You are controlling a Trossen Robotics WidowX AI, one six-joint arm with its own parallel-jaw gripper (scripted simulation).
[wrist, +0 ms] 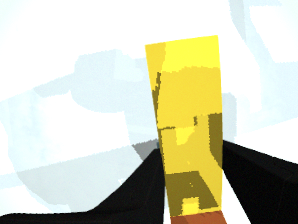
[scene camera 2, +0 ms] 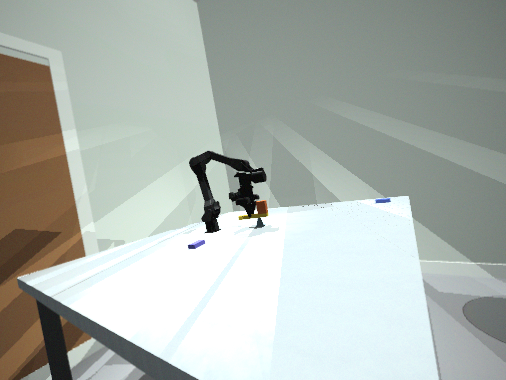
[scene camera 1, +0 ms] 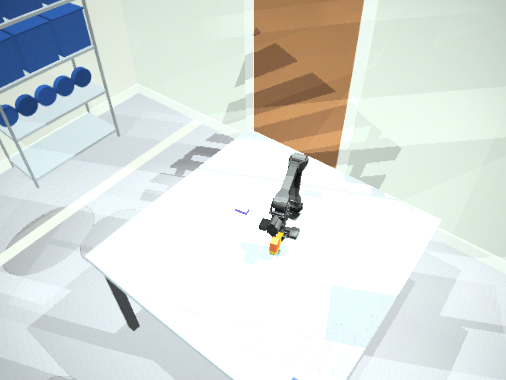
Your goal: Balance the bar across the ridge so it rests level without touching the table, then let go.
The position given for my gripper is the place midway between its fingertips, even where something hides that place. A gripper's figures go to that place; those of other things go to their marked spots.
Labels:
My gripper [wrist: 189, 151] is 0.10 m from the lens. A yellow bar [wrist: 185, 75] is 0.08 m from the lens.

